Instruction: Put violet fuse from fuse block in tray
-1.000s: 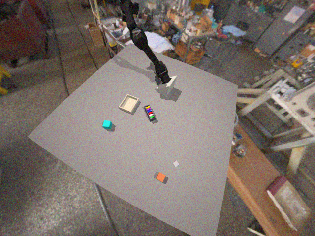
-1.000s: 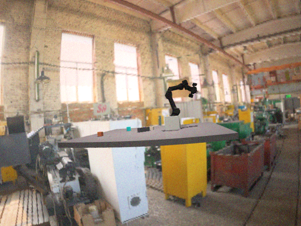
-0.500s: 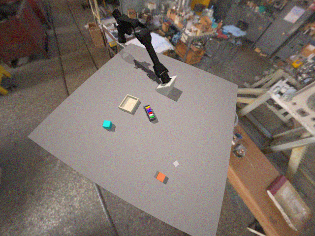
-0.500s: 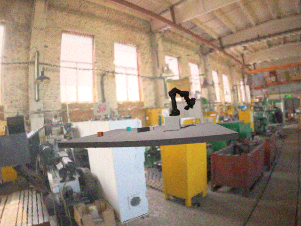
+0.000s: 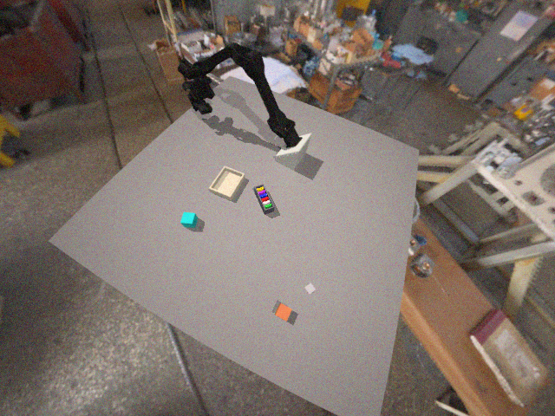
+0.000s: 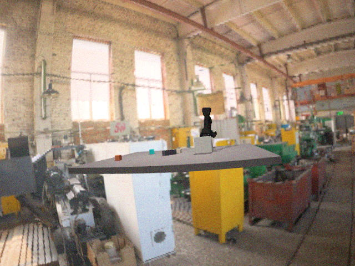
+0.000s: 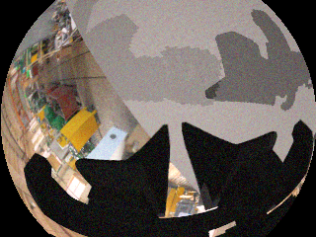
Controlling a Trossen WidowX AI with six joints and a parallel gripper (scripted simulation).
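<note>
Right now the violet fuse is 580 mm to the left of my gripper tip, 210 mm ahead of it and 20 mm below it. Also, from my gripper tip: cream tray: 430 mm to the left, 240 mm ahead, 40 mm below; then small grey tile: 940 mm to the left, 420 mm ahead, 40 mm below; then teal cube: 470 mm ahead, 430 mm to the left, 20 mm below.
</note>
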